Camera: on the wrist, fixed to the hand. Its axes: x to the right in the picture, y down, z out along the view.
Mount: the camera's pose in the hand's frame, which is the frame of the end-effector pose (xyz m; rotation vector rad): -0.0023 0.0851 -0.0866 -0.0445 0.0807 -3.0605
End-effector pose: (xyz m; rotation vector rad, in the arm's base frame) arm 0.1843 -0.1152 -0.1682 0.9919 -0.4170 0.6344
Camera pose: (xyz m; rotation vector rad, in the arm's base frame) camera 0.1297 -0.0072 -0.1580 0.5044 1.2307 -2.0528
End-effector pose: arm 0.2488 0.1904 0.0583 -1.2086 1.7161 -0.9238
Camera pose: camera 0.1401 0.2246 0.0164 1.7828 1.1168 1.0964
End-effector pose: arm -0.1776 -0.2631 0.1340 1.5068 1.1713 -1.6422
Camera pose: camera -0.0642 -0.2212 0.1228 0.9407 -1.3929 0.7149
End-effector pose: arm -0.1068 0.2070 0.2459 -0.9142 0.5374 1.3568
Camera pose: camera -0.1747 0.1324 0.1783 -0.6408 -0.8869 -1.4638
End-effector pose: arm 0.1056 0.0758 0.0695 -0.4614 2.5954 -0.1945
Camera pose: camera 0.0404 0.1605 0.1271 2.8528 0.3675 0.7134
